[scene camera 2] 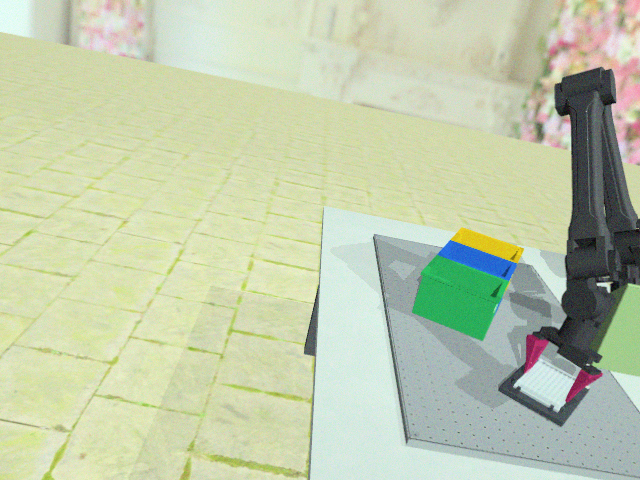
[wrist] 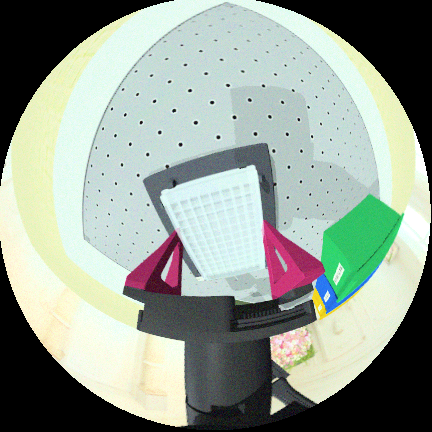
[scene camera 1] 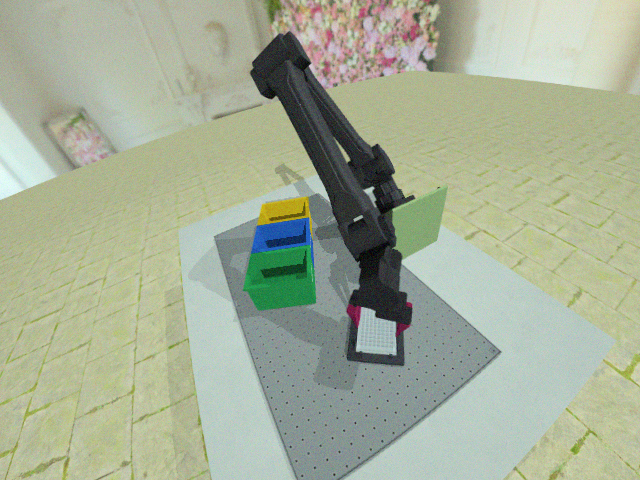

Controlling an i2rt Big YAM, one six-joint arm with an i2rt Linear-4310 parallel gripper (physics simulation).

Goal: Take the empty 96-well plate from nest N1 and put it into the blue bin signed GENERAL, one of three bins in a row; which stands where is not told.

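Places are measured from the arm's base along level axes (x back, y left, z down), in centimetres.
Pixels of known places: gripper, fingertip midpoint: [scene camera 2: 545, 387] [wrist: 221, 227] [scene camera 1: 376, 330]; arm's base at its link origin: [scene camera 2: 632, 305] [scene camera 1: 394, 209].
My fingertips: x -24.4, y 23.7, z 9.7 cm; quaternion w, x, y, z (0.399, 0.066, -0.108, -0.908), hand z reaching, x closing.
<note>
Ahead of a thing's pixels: the offset from my fingertips to its top centre. Level surfaces: height alone.
The white 96-well plate @[dx +0.6, dy -0.7, dz -1.2 cm] [scene camera 1: 376, 345] [scene camera 2: 541, 387] [wrist: 220, 215] lies in the dark nest @[dx +0.6, dy -0.8, dz -0.7 cm] [scene camera 1: 374, 358] [scene camera 2: 527, 402] [wrist: 215, 164]. My gripper [scene camera 1: 378, 330] [scene camera 2: 547, 384] [wrist: 221, 227] points down at the nest. Its magenta fingers are shut on the plate, one against each long side. The blue bin @[dx -7.7, dy -36.0, dz -8.5 cm] [scene camera 1: 264, 236] [scene camera 2: 475, 258] [wrist: 333, 303] stands in the middle of the row, between the green and yellow bins. Its label shows in the wrist view but is too small to read. Its inside is mostly hidden in scene camera 2.
The green bin [scene camera 1: 286, 294] [scene camera 2: 454, 310] [wrist: 350, 240] is at the row's end nearest the nest. The yellow bin [scene camera 1: 265, 212] [scene camera 2: 483, 242] [wrist: 318, 301] is at the far end. A pale green upright panel [scene camera 1: 421, 222] [scene camera 2: 622, 330] stands beside the arm. The perforated grey board @[dz +1.5 cm] [scene camera 1: 372, 413] lies under the nest.
</note>
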